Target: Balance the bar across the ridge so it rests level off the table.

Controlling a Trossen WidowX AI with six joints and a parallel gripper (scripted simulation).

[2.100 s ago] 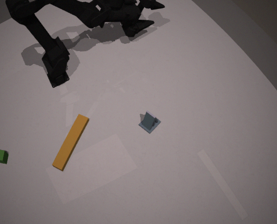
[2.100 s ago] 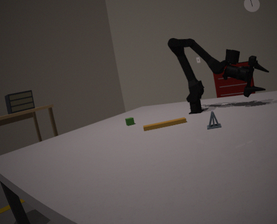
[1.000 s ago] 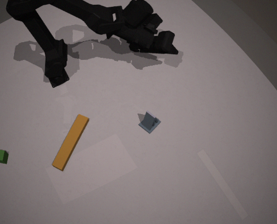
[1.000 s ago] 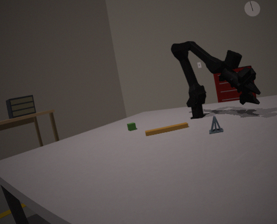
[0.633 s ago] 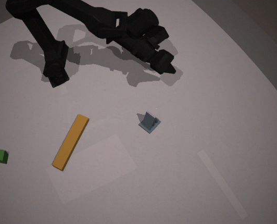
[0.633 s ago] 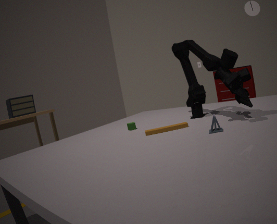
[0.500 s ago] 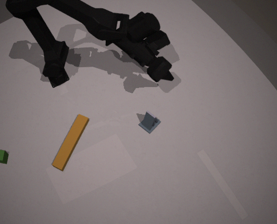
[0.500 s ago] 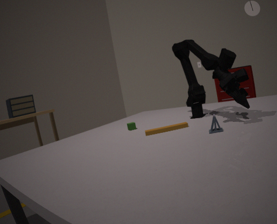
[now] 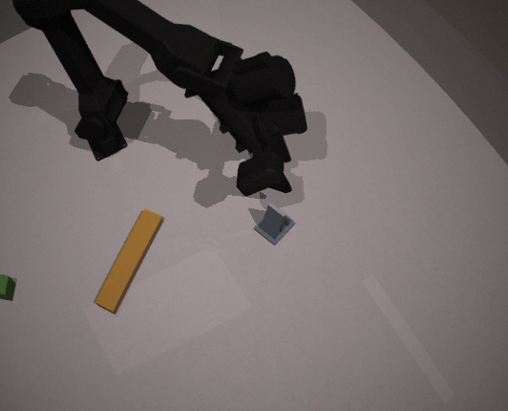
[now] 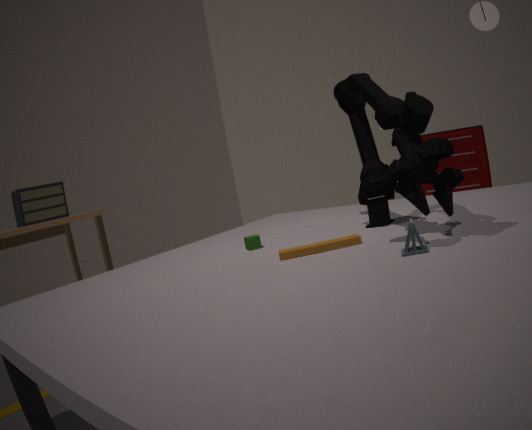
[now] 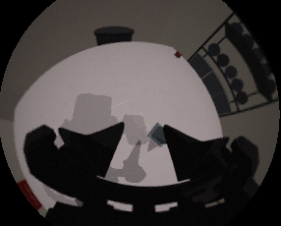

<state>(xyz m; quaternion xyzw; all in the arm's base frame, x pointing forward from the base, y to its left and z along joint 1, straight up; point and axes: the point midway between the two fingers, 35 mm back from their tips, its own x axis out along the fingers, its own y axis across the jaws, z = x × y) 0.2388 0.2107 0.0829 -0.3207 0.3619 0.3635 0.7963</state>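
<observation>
My gripper tip is now 2 cm past the orange bar, 28 cm to the left of it and 5 cm above it. From my gripper tip the other things lie so: small green cube: 7 cm behind, 51 cm to the right, 4 cm below.
</observation>
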